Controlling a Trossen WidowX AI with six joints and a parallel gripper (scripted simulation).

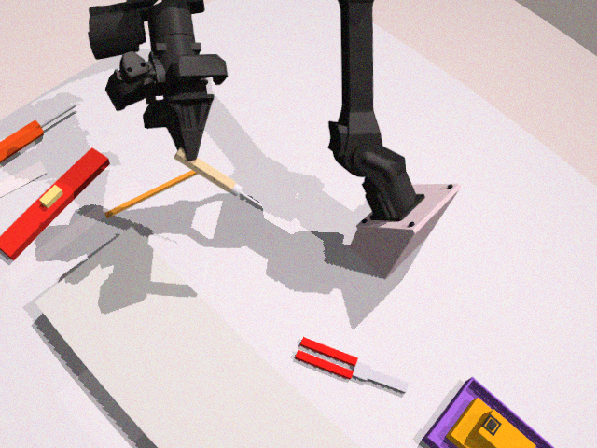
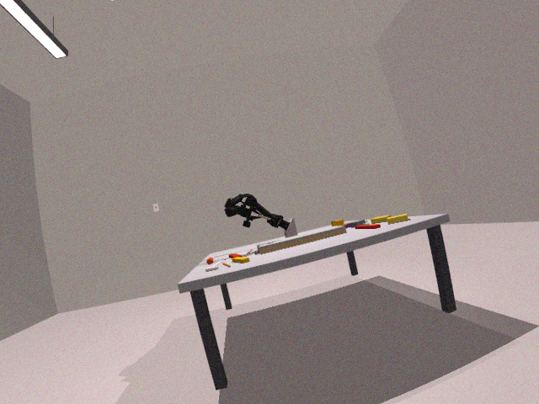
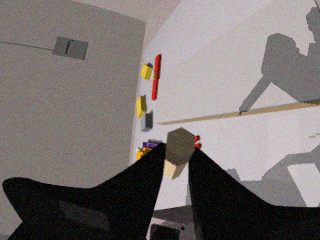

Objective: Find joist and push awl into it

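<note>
Right now my gripper tip is 20 mm past the awl, 40 mm to the right of it and 20 mm above it. Round my gripper tip: orange-handled screwdriver (50 mm ahead, 370 mm to the right, 200 mm below); then purple tray (80 mm behind, 520 mm to the left, 200 mm below); then yellow stud finder (80 mm behind, 510 mm to the left, 160 mm below).
</note>
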